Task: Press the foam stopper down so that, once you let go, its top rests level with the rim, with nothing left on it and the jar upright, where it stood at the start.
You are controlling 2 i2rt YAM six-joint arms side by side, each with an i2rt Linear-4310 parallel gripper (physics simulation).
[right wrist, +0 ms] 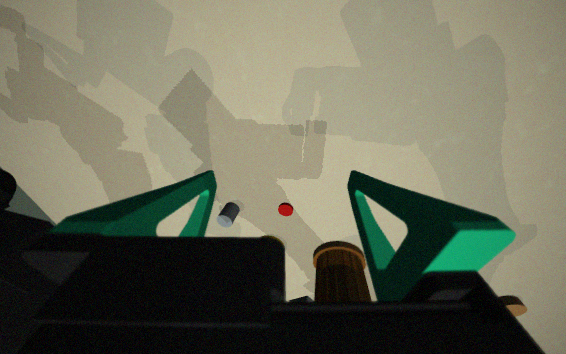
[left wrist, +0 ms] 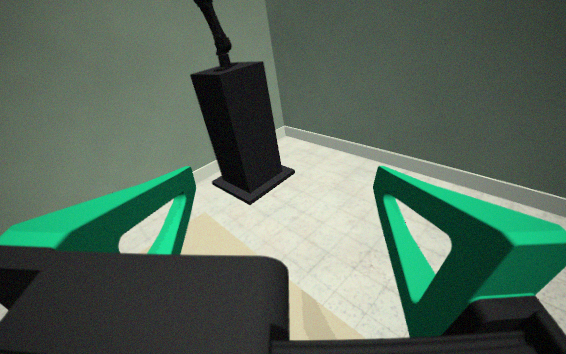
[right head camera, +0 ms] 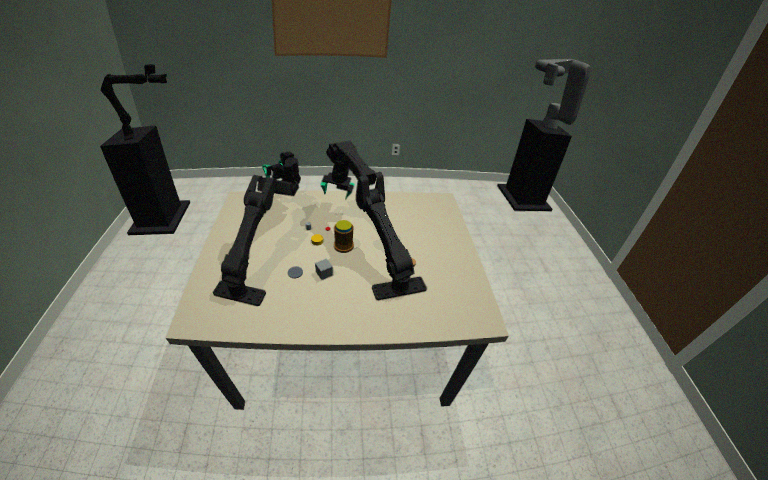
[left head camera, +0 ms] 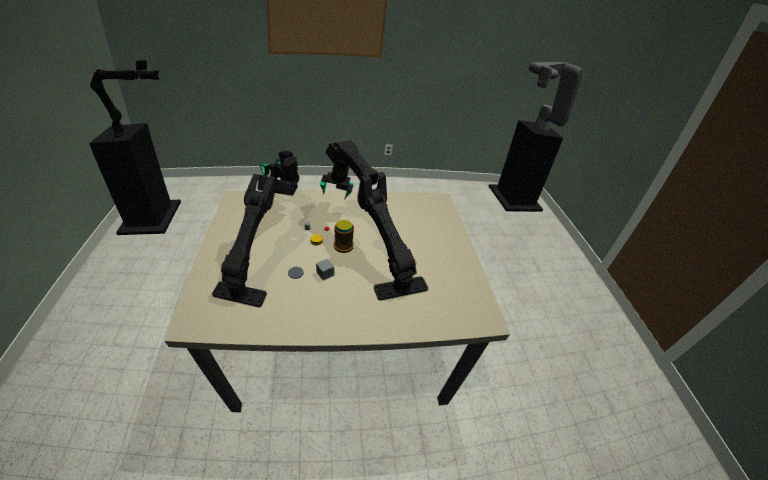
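A dark brown ribbed jar (left head camera: pixel 343 240) (right head camera: pixel 343 240) (right wrist: pixel 342 277) stands upright near the middle of the table. The foam stopper (left head camera: pixel 343 225) (right head camera: pixel 343 225) shows as a yellow-green disc above a teal band at the jar's top, with nothing resting on it; its exact height against the rim is too small to judge. In the right wrist view the jar's top is hidden by the gripper body. My right gripper (left head camera: pixel 335 195) (right head camera: pixel 335 195) (right wrist: pixel 282 178) is open and empty, above the table beyond the jar. My left gripper (left head camera: pixel 270 165) (right head camera: pixel 273 166) (left wrist: pixel 284 176) is open and empty at the far left, away from the jar.
Around the jar on the table (left head camera: pixel 339 322) lie a yellow disc (left head camera: pixel 316 240) (right head camera: pixel 317 239), a red piece (left head camera: pixel 326 228) (right wrist: pixel 285 209), a small grey cylinder (left head camera: pixel 307 225) (right wrist: pixel 229 214), a grey cube (left head camera: pixel 325 269) and a grey disc (left head camera: pixel 295 272). An orange-brown piece (right head camera: pixel 414 262) (right wrist: pixel 515 305) lies by the right arm's base.
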